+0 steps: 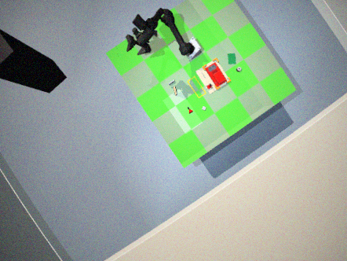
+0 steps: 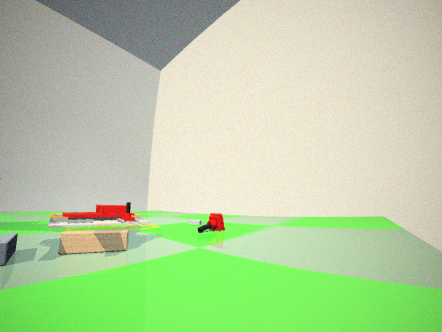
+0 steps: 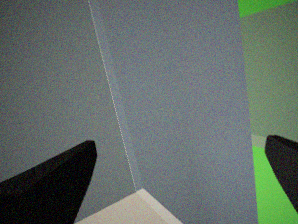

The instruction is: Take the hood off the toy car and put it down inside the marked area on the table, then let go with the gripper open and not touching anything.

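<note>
Now: gripper tip 500 mm short of the hood, 490 mm to the right of it and 270 mm above it. From my gripper tip the other things lie so: tan wooden block: 330 mm ahead, 290 mm below, 110 mm to the left.
</note>
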